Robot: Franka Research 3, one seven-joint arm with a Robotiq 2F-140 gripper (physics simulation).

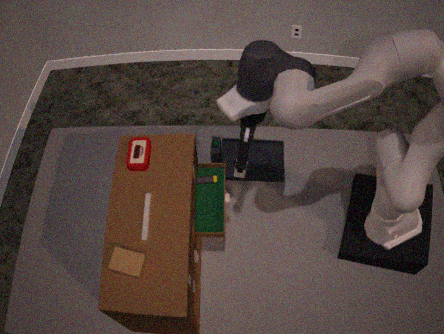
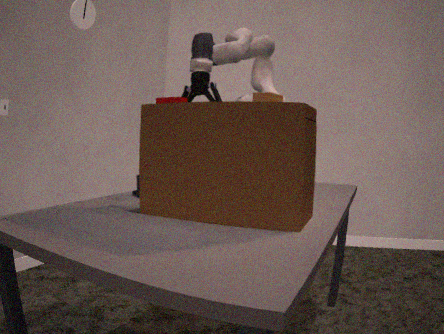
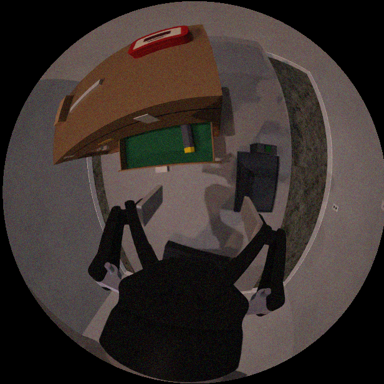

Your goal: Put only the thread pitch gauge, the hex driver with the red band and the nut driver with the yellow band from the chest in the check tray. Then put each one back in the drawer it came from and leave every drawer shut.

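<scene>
The brown chest [image 1: 170, 200] [image 2: 225, 160] [image 3: 165, 80] has one green-lined drawer [image 1: 210, 212] [image 3: 150, 147] pulled out. A dark tool with a yellow end [image 1: 206, 179] [image 3: 187, 136], which looks like the nut driver, lies in the drawer near the side closer to the check tray. The dark check tray [image 1: 271, 160] [image 3: 257, 180] lies on the table beside the chest; no tool shows on its visible part. My gripper [image 1: 240, 169] [image 2: 201, 95] [image 3: 202, 199] is wide open and empty, above the table out in front of the drawer. The thread pitch gauge and the hex driver do not show.
On the chest top are a red case [image 1: 138, 154] [image 2: 171, 100] [image 3: 160, 41], a white strip [image 1: 146, 216] [image 3: 86, 95] and a tan block [image 1: 127, 261] [image 2: 268, 97] [image 3: 64, 108]. A small dark box with a green patch [image 1: 216, 149] [image 3: 262, 148] stands at the tray's end.
</scene>
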